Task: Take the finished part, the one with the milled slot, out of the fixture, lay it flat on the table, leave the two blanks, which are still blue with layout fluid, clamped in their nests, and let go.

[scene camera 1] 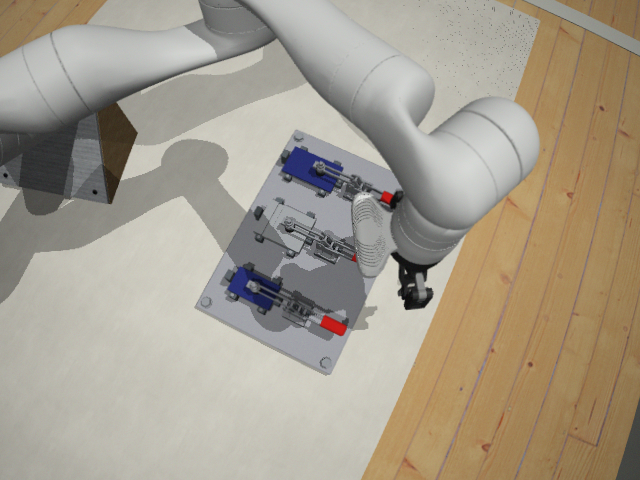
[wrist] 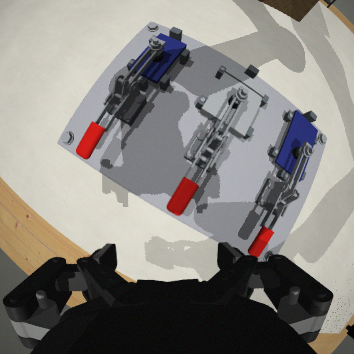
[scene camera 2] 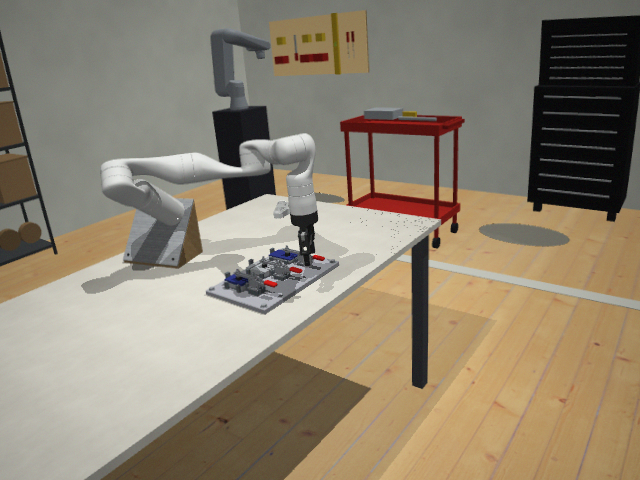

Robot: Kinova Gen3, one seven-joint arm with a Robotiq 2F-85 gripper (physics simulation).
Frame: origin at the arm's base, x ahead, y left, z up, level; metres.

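Seen in the pictures: gripper, fingertip midpoint: (wrist: pixel 166 255) (scene camera 2: pixel 309 259); arm's base at its link origin: (scene camera 2: pixel 173 213).
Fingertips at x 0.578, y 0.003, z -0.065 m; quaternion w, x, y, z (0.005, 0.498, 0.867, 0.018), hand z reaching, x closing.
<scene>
Offsets run from my fingertips to a thing's top centre. Level surfaces: height alone.
The finished part {dx -0.184, dy -0.006, dz -0.054 m} (scene camera 1: pixel 276 218) (wrist: pixel 251 111), a light grey plate, sits in the fixture's middle nest under its toggle clamp; its slot is hard to make out. The middle clamp's red handle {dx -0.049, dy -0.009, dz -0.033 m} (wrist: pixel 183 196) lies low, pointing to the plate's handle-side edge. One blue blank {dx -0.187, dy +0.104, dz -0.059 m} (scene camera 1: pixel 299 162) (scene camera 2: pixel 283 254) (wrist: pixel 299 137) and the other blue blank {dx -0.181, dy -0.116, dz -0.049 m} (scene camera 1: pixel 240 284) (scene camera 2: pixel 235 279) (wrist: pixel 167 52) sit in the outer nests with clamp arms over them. My gripper (scene camera 1: pixel 415 300) (scene camera 2: pixel 307 260) (wrist: pixel 166 255) is open and empty, pointing down above the handle side of the fixture, apart from the part.
The fixture plate (scene camera 1: pixel 305 345) (scene camera 2: pixel 237 301) (wrist: pixel 137 175) lies on the table {dz -0.089 m} (scene camera 1: pixel 155 372) (scene camera 2: pixel 129 372). The outer clamps' red handles {dx -0.051, dy -0.119, dz -0.028 m} (wrist: pixel 90 140) {dx -0.047, dy +0.101, dz -0.038 m} (wrist: pixel 261 242) stand on either side of the middle one. The arm's wedge base (scene camera 1: pixel 87 165) (scene camera 2: pixel 160 237) is across the fixture. A red cart (scene camera 2: pixel 395 126) stands beyond the table.
</scene>
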